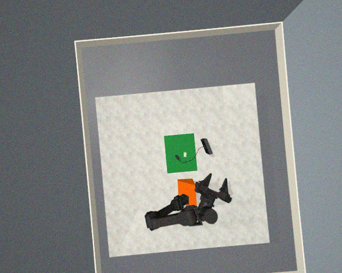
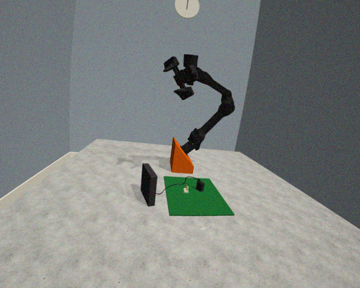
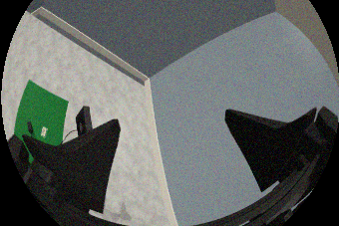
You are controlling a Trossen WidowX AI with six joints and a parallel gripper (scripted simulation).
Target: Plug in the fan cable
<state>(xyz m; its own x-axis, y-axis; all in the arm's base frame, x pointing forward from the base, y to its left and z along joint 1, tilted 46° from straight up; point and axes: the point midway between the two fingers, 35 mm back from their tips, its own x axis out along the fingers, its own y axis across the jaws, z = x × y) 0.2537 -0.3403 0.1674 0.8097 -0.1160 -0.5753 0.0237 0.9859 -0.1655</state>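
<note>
The black plug lies 4 cm ahead of my gripper tip, 19 cm to the left of it and 43 cm below it. The rest, counted from my gripper tip: white four-pin header (5 cm ahead, 13 cm to the left, 45 cm below); then green board (7 cm ahead, 16 cm to the left, 47 cm below); then black fan (12 cm ahead, 2 cm to the right, 39 cm below).
</note>
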